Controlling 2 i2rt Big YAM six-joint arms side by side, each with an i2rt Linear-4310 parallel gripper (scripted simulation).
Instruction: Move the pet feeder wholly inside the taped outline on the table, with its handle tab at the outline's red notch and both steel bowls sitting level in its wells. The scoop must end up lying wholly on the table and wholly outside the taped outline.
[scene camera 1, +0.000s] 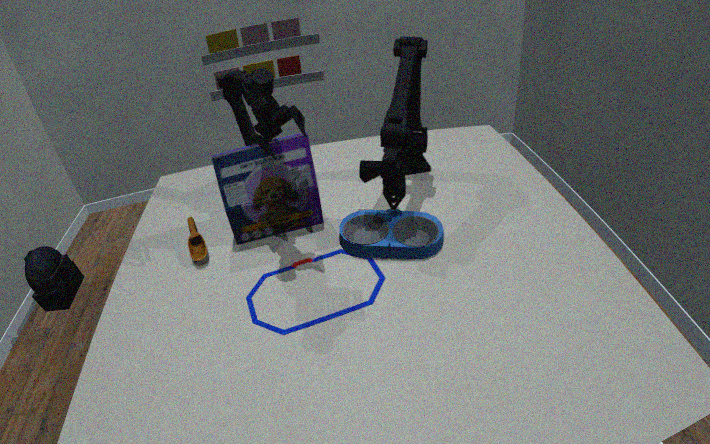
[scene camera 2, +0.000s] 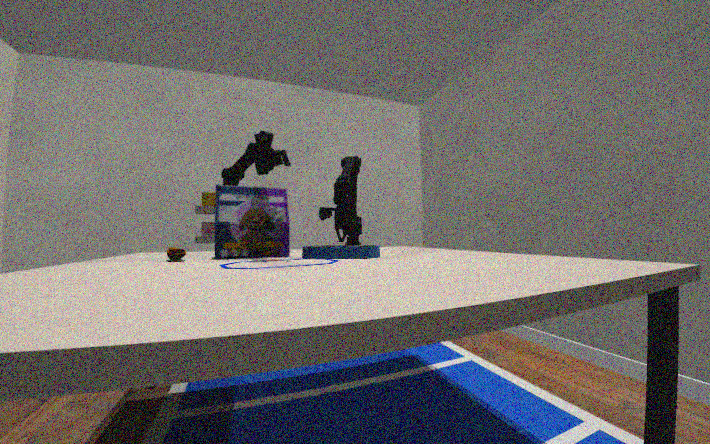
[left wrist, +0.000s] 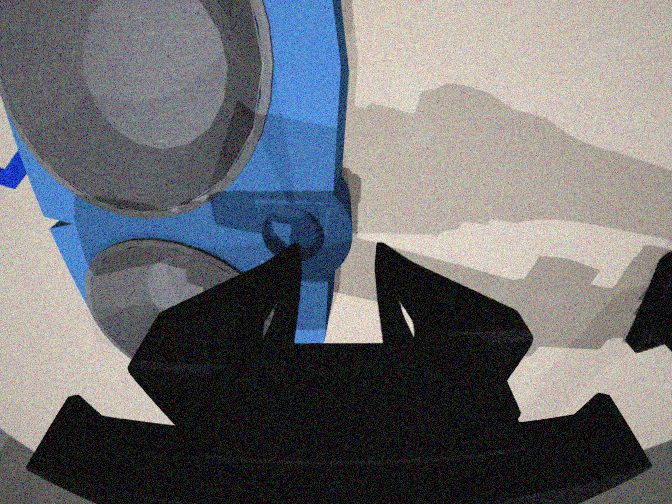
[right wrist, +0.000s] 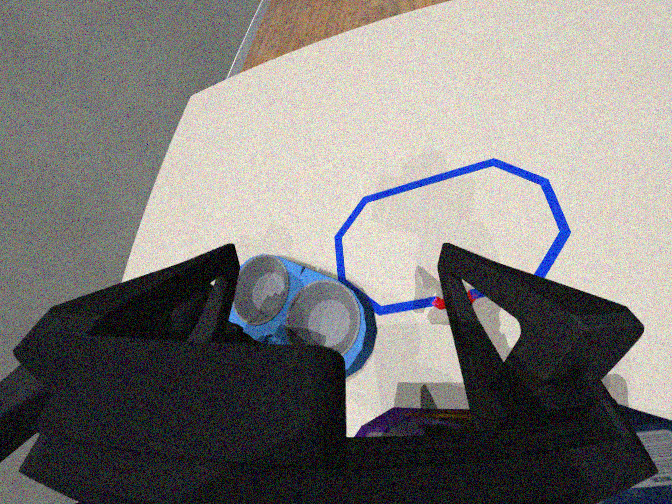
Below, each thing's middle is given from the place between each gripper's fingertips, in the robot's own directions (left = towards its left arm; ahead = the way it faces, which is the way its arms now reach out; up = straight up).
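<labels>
The blue pet feeder (scene camera 1: 389, 247) is 60 mm below my left hand, 80 mm ahead of it and 30 mm to the right of it. There's also a blue taped outline (right wrist: 547, 262), and that one is 290 mm to the right of my left hand, 220 mm ahead of it and 70 mm below it.
As for my right hand (scene camera 1: 289, 147), the blue taped outline is 16 cm ahead of it, 1 cm to the right of it and 36 cm below it. The blue pet feeder is 26 cm to the left of that same right hand, 2 cm ahead of it and 35 cm below it.
</labels>
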